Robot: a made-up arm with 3 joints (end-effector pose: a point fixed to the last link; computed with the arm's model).
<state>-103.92 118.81 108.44</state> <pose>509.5 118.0 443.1 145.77 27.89 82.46</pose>
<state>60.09 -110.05 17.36</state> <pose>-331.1 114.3 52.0 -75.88 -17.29 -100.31</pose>
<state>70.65 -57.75 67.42</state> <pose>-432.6 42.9 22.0 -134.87 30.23 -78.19</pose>
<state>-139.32 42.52 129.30</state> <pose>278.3 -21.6 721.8 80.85 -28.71 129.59</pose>
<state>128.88 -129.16 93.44</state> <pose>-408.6 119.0 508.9 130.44 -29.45 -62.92</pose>
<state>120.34 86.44 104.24</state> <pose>-544.1 69.3 337.0 16.15 3.07 91.80</pose>
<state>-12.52 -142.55 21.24</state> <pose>65.9 160.8 -171.7 -13.55 9.91 -141.88</pose>
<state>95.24 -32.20 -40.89</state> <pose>-321.2 -143.9 291.6 -58.88 57.42 -98.25</pose>
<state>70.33 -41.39 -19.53</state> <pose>-328.9 -79.1 147.0 -42.07 44.95 -69.10</pose>
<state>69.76 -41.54 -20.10</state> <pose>-329.0 -79.8 145.0 -40.83 44.61 -68.67</pose>
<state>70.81 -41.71 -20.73</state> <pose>-330.1 -80.6 152.4 -41.66 44.83 -69.76</pose>
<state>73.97 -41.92 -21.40</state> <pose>-331.5 -81.4 172.3 -45.33 45.66 -72.90</pose>
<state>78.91 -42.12 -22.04</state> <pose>-331.3 -82.1 202.5 -51.67 46.71 -77.99</pose>
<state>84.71 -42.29 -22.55</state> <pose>-327.4 -82.6 237.2 -59.62 47.44 -84.21</pose>
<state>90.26 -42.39 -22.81</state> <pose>-320.2 -82.9 269.3 -67.58 47.61 -90.28</pose>
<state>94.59 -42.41 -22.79</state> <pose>-312.5 -82.8 293.2 -74.00 47.39 -95.01</pose>
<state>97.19 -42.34 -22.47</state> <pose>-307.0 -82.4 306.5 -78.14 47.17 -97.82</pose>
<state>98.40 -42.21 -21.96</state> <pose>-304.4 -81.7 311.8 -80.44 47.12 -99.15</pose>
